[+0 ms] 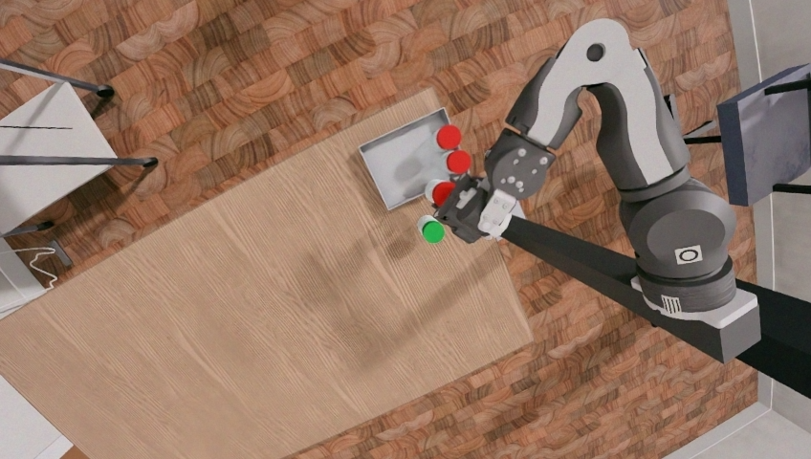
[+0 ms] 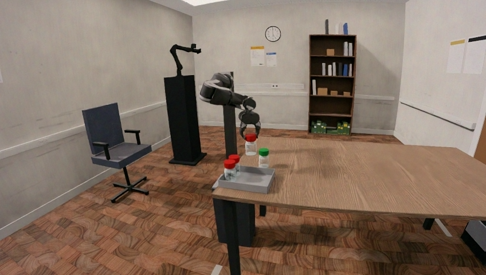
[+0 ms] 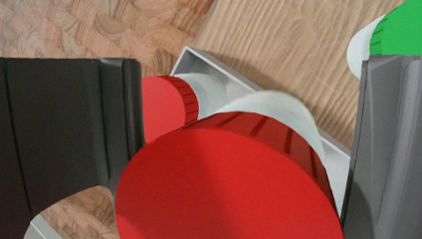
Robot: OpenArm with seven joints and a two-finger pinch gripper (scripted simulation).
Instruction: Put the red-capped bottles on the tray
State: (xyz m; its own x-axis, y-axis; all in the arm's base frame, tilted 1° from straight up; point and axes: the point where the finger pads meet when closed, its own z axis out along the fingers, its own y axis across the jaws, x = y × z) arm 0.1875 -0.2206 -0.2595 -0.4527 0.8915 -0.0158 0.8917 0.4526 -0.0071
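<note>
Now: the grey tray 1 cm ahead of my hand, 10 cm to the right of it and 19 cm below it. The rest, counted from my hand: green-capped bottle (6 cm ahead, 8 cm to the left, 16 cm below).
</note>
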